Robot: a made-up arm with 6 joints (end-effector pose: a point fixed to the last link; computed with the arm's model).
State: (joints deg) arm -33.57 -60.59 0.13 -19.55 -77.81 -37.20
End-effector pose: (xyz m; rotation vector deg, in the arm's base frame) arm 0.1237 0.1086 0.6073 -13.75 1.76 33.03
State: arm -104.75 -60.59 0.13 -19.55 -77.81 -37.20
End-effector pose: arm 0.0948 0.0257 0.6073 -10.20 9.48 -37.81
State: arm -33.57 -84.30 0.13 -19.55 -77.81 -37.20
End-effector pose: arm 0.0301 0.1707 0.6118 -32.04 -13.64 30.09
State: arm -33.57 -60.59 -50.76 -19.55 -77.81 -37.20
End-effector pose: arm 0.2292 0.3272 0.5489 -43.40 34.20 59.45
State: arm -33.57 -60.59 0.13 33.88 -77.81 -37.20
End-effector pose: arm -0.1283 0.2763 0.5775 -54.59 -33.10 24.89
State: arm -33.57 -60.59 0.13 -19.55 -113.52 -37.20
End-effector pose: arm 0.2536 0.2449 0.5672 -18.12 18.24 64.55
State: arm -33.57 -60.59 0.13 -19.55 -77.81 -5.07
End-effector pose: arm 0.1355 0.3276 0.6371 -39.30 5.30 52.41
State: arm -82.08 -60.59 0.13 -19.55 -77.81 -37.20
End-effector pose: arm 0.1152 0.0472 0.6073 -11.69 7.18 -15.25
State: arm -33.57 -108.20 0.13 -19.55 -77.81 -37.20
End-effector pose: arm -0.0577 0.2290 0.5703 -50.19 -29.32 26.11
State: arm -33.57 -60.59 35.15 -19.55 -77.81 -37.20
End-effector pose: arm 0.0049 0.0012 0.5372 6.51 -19.39 13.39
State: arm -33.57 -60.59 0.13 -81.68 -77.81 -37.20
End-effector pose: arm 0.3023 -0.0095 0.3316 35.42 41.23 36.18
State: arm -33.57 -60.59 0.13 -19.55 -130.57 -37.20
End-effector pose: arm 0.2813 0.3249 0.5286 -19.96 26.43 79.48
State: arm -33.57 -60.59 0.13 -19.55 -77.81 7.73
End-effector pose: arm 0.1186 0.4138 0.6220 -49.64 6.74 59.92
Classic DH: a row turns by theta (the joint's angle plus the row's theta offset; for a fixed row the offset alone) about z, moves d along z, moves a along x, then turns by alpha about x. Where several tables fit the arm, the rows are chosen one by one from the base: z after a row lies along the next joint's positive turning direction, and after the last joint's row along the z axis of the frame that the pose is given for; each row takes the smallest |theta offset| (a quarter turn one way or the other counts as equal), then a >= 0, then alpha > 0; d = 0 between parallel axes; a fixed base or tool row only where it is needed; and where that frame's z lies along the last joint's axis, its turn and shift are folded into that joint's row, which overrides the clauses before.
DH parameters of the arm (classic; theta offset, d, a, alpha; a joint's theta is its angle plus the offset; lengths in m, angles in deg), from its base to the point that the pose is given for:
base (fixed): 59.59 0 0.1013 0
joint 1: -59.59 0.3421 -0.0184 -90
joint 2: 0 0.1076 -0.0223 -90
joint 3: 0 -0.023 -0.0484 -90
joint 4: -10.79 -0.0047 -0.0304 74.48
joint 5: -83.98 0.0048 0.0641 134.46
joint 6: 9.89 -0.0901 -0.2757 51.08
tool (fixed): -71.08 0.3721 0 0

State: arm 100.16 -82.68 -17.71 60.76 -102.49 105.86
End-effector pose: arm 0.0822 0.2238 -0.1761 99.14 95.88 74.55
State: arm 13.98 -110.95 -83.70 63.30 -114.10 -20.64
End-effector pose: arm -0.1737 0.0650 0.0063 132.15 31.31 -35.43
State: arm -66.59 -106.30 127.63 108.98 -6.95 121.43
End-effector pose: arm -0.1198 0.0375 0.7189 39.42 61.84 -127.04
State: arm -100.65 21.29 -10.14 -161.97 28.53 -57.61
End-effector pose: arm -0.0071 -0.1211 0.1649 -67.09 -162.16 18.25
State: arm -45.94 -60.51 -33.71 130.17 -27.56 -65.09
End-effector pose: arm -0.0790 -0.1409 0.3267 -37.94 -137.37 66.81
